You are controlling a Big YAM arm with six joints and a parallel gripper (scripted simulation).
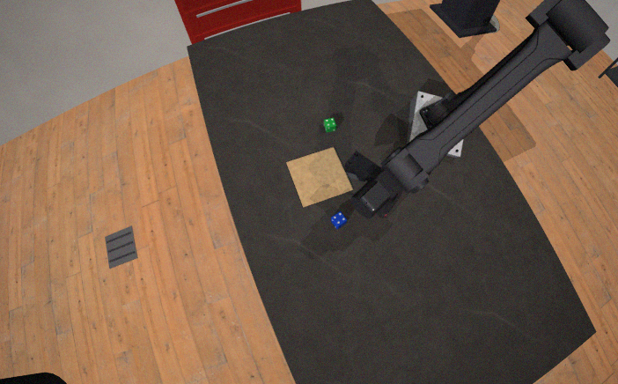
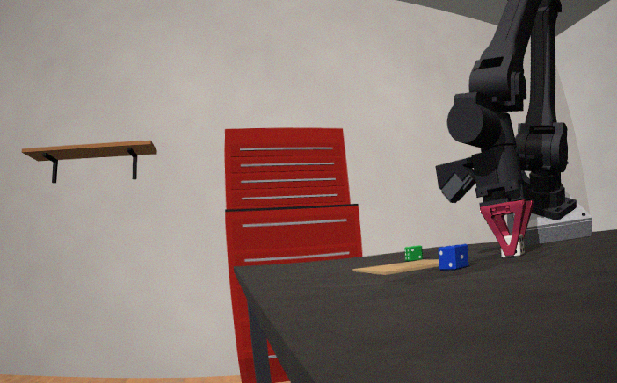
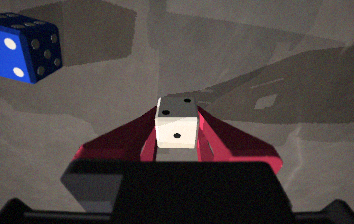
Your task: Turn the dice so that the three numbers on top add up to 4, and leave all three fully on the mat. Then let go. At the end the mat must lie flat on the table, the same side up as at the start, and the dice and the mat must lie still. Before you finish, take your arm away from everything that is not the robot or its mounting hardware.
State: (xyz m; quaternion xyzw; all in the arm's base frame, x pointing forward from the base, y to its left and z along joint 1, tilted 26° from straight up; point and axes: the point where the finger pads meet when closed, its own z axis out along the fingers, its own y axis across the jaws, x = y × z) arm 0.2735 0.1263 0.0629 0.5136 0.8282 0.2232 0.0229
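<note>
Now: hand 110 mm short of the tan mat, 140 mm to the left of it and 10 mm above it. Round my hand: blue die (110 mm ahead); then white die (right at my hand); then green die (20 mm ahead, 280 mm to the right).
</note>
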